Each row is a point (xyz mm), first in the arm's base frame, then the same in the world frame.
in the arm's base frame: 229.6 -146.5 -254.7
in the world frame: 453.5 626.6 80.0
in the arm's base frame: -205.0 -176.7 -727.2
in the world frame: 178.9 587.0 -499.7
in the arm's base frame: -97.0 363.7 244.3
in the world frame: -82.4 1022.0 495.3
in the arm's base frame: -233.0 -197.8 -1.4
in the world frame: -44.7 478.6 183.1
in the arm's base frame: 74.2 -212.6 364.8
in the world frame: 146.8 467.4 621.2
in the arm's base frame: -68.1 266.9 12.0
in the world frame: 26.1 957.9 275.5
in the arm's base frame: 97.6 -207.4 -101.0
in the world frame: 296.9 529.6 183.9
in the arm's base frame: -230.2 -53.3 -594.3
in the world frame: 96.7 689.1 -371.9
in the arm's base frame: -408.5 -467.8 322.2
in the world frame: -252.9 150.1 422.3
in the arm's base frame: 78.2 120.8 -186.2
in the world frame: 244.7 858.9 119.2
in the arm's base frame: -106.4 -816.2 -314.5
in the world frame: 269.7 -74.1 -120.5
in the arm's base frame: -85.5 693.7 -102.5
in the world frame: -33.3 1387.7 190.1
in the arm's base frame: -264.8 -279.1 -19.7
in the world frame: -55.5 396.1 150.9
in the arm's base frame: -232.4 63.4 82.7
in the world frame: -113.1 725.5 281.2
